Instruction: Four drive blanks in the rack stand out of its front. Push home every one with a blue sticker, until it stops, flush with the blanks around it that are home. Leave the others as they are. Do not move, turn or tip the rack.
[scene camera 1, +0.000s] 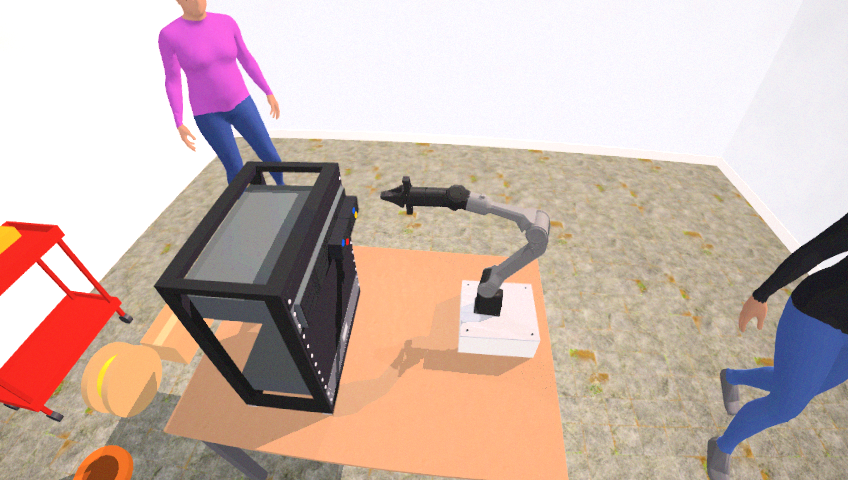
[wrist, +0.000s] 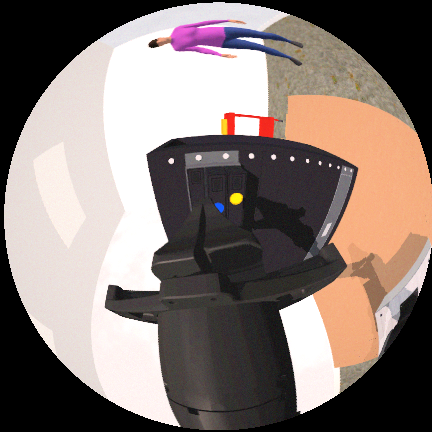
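Note:
The black rack (scene camera 1: 302, 234) (wrist: 162, 182) stands upright on the table. At the far side of its front, a blank with a blue sticker (scene camera 1: 354, 210) (wrist: 219, 207) and a blank with a yellow sticker (scene camera 1: 355, 215) (wrist: 236, 199) stand out side by side. Nearer scene camera 1, a blank with a blue sticker (scene camera 1: 343, 242) and a blank with a red sticker (scene camera 1: 347, 241) also stand out; their stickers do not show in the wrist view. My gripper (scene camera 1: 382, 195) (wrist: 205, 207) is shut and empty, a gap in front of the rack. Its tip partly covers the far blue sticker in the wrist view.
The arm's white base (scene camera 1: 499, 344) stands on the wooden table (scene camera 1: 416, 410). A red cart (scene camera 1: 65, 327), a round tan object (scene camera 1: 133, 380) and an orange ring-like object (scene camera 1: 126, 460) are at the left. One person (scene camera 1: 208, 65) (wrist: 200, 38) stands behind the rack; another (scene camera 1: 797, 350) is at the right.

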